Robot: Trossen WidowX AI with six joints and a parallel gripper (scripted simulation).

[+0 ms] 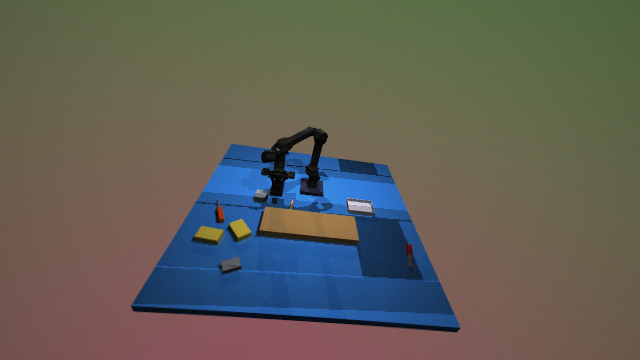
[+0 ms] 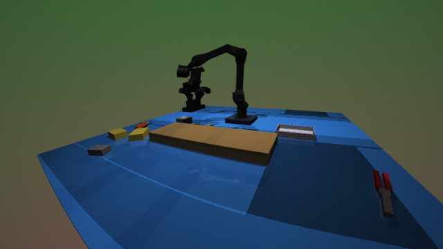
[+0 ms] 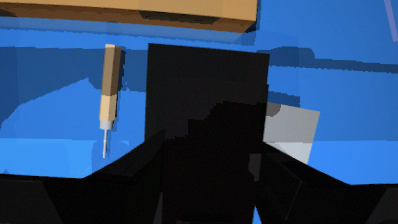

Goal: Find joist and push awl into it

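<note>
My gripper tip is now 100 mm above the grey block, 90 mm to the left of it and 30 mm past it. The rest, counted from my gripper tip: stud finder 20 mm behind, 20 mm above; grey tray 530 mm to the left, 100 mm below, 30 mm ahead.
</note>
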